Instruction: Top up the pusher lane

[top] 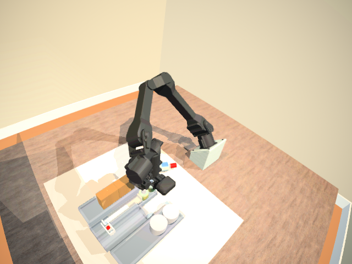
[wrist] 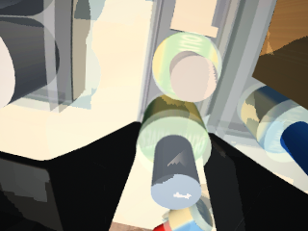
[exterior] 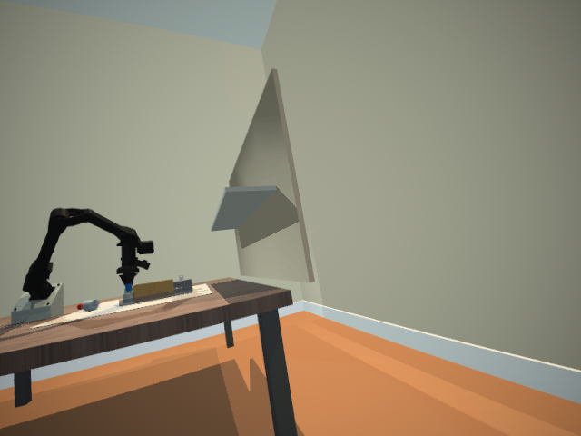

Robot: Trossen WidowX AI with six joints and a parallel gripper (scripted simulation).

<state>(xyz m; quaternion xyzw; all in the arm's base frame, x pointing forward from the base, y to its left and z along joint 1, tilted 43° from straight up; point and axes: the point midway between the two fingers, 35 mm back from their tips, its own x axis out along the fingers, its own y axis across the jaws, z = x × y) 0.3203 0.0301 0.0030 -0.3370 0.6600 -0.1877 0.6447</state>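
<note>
My gripper tip is 14 cm short of the grey rack, 5 cm to the right of it and 4 cm above it. The rest, counted from my gripper tip: red knob 21 cm ahead, 8 cm to the left, 1 cm above.
</note>
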